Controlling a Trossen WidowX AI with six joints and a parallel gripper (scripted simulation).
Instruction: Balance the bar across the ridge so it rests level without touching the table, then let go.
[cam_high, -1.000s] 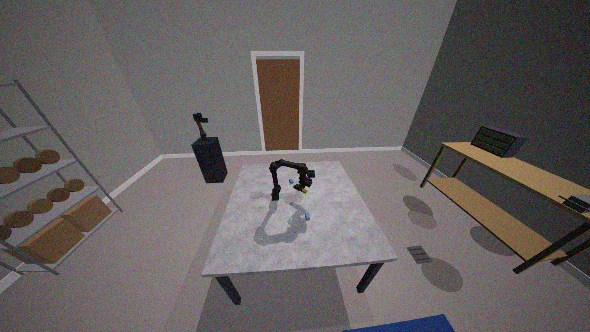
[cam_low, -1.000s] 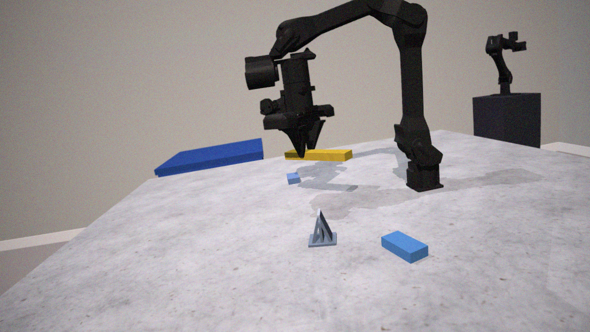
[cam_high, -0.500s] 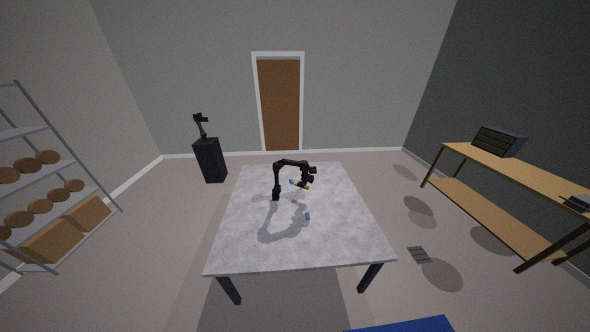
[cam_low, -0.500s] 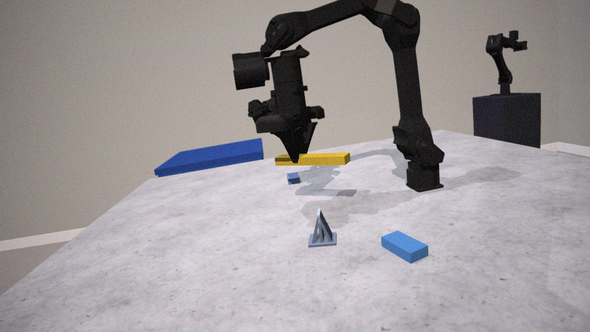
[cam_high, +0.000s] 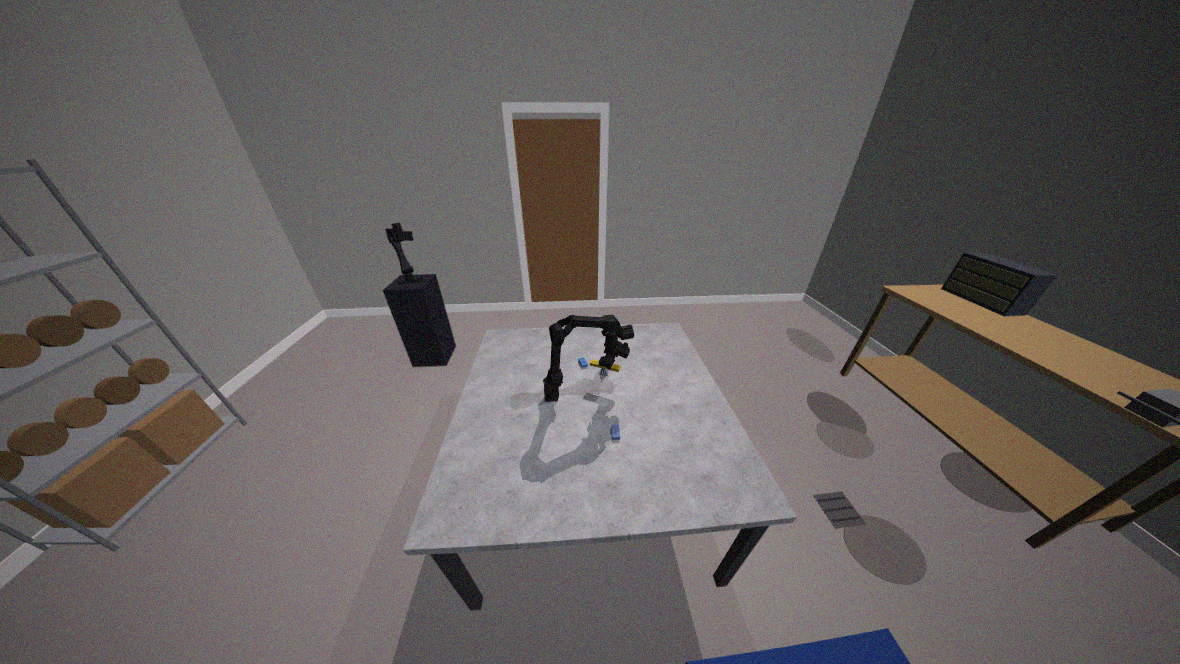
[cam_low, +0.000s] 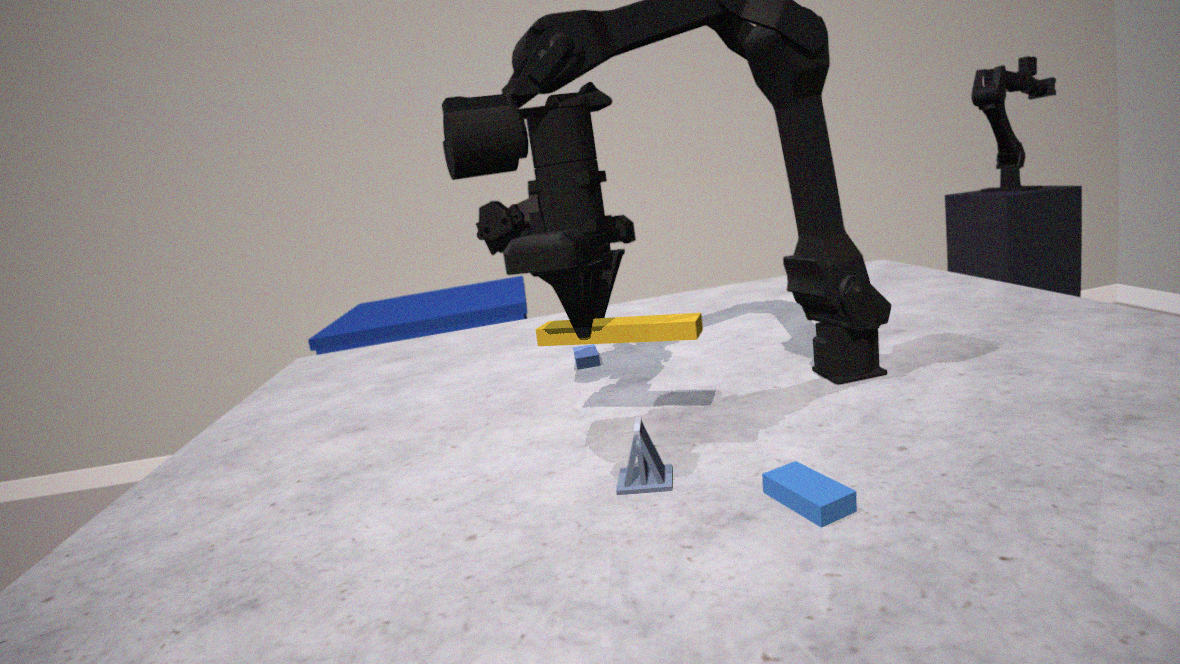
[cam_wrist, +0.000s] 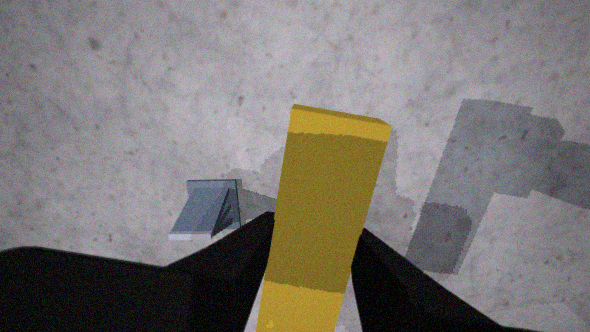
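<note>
Now: the grey triangular ridge 9 cm to the left of my gripper tip, 9 cm below it and 2 cm behind it. The rest, counted from my gripper tip: yellow bar 2 cm behind, 1 cm to the left; blue block 18 cm to the left, 13 cm behind, 11 cm below.
</note>
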